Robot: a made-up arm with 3 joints.
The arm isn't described. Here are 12 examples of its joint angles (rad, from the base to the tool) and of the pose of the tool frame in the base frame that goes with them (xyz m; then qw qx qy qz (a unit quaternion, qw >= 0)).
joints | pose
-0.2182 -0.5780 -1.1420 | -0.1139 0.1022 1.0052 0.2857 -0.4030 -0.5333 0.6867
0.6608 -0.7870 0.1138 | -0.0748 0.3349 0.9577 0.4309 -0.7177 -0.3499 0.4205
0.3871 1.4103 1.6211 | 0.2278 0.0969 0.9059 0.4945 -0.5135 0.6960 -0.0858
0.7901 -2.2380 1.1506 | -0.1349 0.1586 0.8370 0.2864 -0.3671 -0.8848 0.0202
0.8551 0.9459 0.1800 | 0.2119 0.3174 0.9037 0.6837 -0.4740 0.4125 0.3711
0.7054 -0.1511 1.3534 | 0.0698 0.3152 1.0401 0.7015 -0.7005 -0.0353 -0.1263
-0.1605 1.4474 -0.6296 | 0.2311 0.1180 0.9475 0.6646 0.2963 0.0844 0.6807
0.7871 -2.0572 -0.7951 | -0.0969 0.1496 0.7520 0.3709 0.6856 0.4679 -0.4165
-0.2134 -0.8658 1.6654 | -0.0646 0.0126 1.0281 0.8751 -0.1994 -0.2117 -0.3867
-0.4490 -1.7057 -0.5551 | -0.1354 0.1294 0.8315 0.2770 -0.6727 -0.6764 0.1148
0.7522 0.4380 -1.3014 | 0.0560 0.3748 1.0010 0.3847 -0.1468 0.0180 0.9111
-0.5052 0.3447 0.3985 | 0.1411 0.0008 1.0189 0.9208 -0.1151 -0.0660 0.3668
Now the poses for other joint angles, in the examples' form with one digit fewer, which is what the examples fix.
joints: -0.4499 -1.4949 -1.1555
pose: -0.146 0.110 0.826 0.128 -0.692 -0.604 0.374
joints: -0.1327 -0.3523 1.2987
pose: 0.032 0.053 1.075 0.921 -0.352 -0.086 -0.146
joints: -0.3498 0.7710 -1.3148
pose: 0.121 0.028 1.057 0.432 0.227 -0.399 0.776
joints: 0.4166 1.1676 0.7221
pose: 0.235 0.181 0.921 0.728 -0.385 0.515 0.239
